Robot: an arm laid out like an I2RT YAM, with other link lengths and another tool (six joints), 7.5 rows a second.
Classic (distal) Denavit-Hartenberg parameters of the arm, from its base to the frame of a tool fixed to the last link. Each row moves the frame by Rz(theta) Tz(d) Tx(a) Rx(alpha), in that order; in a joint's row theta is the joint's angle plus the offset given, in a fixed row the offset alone. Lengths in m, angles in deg.
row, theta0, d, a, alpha
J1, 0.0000, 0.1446, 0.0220, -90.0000
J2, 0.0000, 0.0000, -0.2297, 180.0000
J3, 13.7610, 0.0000, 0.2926, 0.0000
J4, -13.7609, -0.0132, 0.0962, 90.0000
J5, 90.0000, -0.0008, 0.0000, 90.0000
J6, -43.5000, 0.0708, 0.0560, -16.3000
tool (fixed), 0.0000, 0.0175, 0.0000, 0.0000
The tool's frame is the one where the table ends.
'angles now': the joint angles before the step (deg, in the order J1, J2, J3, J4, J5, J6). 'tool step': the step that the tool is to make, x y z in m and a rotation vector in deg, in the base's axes. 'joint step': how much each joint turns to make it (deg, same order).
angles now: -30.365, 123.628, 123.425, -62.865, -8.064, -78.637
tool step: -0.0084, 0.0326, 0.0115, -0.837, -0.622, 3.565
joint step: 2.407, -6.691, -7.437, 1.521, -0.151, -1.237
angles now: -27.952, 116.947, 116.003, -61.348, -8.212, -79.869
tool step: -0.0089, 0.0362, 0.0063, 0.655, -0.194, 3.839
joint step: 2.867, -5.771, -6.426, 0.452, -1.047, -0.556
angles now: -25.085, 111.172, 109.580, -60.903, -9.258, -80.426
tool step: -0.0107, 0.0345, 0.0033, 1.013, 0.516, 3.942
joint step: 2.837, -4.785, -5.063, -0.714, -1.144, -0.667
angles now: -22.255, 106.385, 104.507, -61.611, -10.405, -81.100
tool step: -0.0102, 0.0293, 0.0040, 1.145, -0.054, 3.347
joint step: 2.539, -4.108, -4.129, -0.386, -1.334, -0.247
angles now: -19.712, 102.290, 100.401, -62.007, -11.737, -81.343
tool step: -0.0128, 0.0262, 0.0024, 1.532, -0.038, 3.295
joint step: 2.187, -4.123, -4.265, -0.392, -1.800, -0.369
